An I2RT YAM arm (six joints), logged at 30 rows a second.
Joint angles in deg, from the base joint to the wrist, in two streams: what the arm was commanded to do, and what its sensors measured. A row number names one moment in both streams.
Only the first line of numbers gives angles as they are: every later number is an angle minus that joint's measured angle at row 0.
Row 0, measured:
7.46, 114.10, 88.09, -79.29, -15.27, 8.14
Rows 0 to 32, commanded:
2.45, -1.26, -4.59, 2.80, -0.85, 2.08
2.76, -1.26, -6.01, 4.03, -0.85, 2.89
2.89, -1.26, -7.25, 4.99, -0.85, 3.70
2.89, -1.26, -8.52, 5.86, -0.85, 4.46
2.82, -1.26, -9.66, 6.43, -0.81, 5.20
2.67, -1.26, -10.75, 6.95, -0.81, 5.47
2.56, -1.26, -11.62, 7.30, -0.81, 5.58
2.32, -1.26, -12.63, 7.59, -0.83, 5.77
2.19, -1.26, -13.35, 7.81, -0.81, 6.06
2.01, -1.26, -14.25, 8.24, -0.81, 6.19
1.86, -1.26, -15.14, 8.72, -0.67, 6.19
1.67, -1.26, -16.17, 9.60, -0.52, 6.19
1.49, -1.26, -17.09, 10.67, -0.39, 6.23
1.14, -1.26, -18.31, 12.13, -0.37, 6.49
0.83, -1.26, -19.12, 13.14, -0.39, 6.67
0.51, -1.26, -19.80, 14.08, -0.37, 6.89
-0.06, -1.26, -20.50, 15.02, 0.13, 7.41
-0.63, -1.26, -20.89, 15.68, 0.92, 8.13
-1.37, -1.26, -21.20, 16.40, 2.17, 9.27
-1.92, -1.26, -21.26, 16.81, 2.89, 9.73
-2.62, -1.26, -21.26, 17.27, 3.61, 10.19
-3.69, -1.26, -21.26, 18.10, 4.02, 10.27
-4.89, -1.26, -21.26, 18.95, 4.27, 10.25
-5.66, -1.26, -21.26, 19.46, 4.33, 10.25
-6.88, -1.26, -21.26, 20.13, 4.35, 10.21
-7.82, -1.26, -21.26, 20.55, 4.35, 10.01
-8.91, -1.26, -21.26, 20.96, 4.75, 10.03
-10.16, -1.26, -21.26, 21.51, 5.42, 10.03
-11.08, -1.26, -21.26, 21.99, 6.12, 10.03
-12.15, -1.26, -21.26, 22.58, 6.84, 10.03
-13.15, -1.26, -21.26, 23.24, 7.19, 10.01
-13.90, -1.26, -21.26, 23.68, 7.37, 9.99
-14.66, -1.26, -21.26, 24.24, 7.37, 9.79
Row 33, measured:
-11.69, -1.88, -20.69, 21.47, -1.96, 9.27
